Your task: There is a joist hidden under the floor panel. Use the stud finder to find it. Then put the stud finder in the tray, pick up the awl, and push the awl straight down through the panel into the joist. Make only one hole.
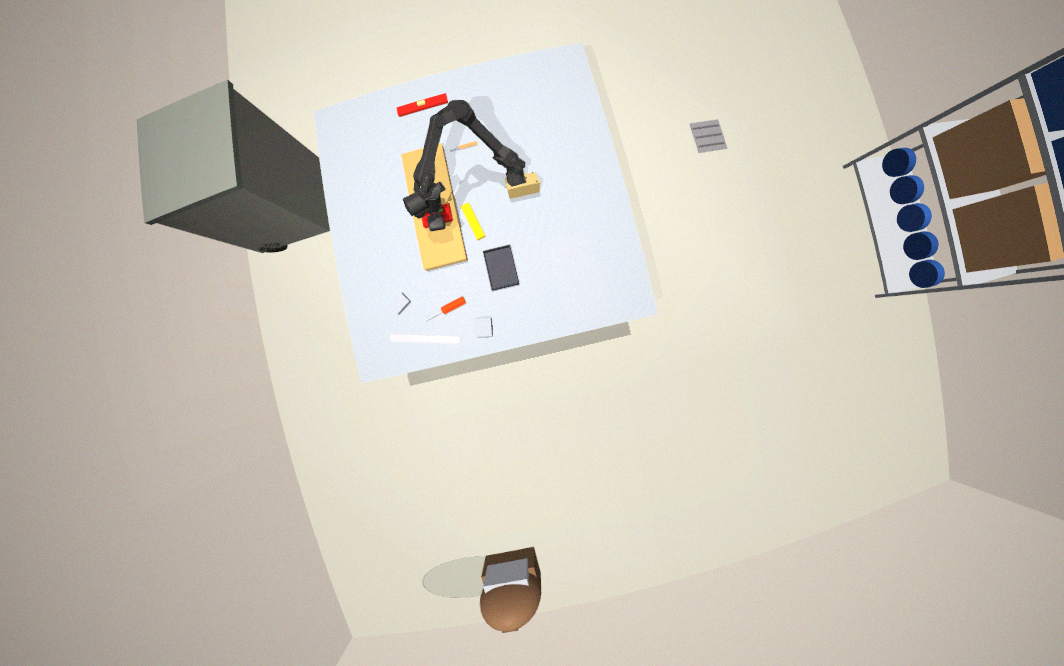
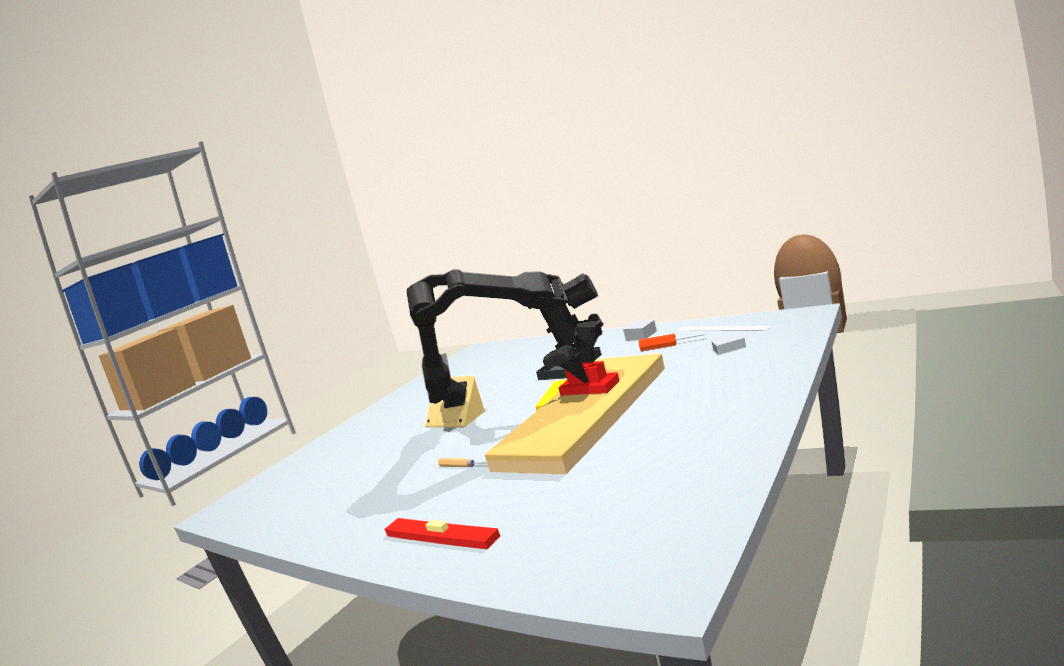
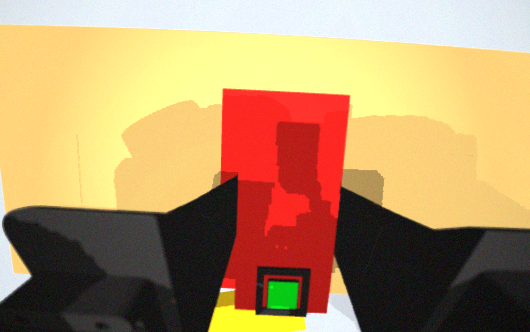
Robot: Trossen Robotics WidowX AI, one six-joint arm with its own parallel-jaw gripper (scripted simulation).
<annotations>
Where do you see a dark grey tray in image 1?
500, 267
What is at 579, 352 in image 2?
My gripper.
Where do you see a red spirit level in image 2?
439, 532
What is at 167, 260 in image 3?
My gripper.
</annotations>
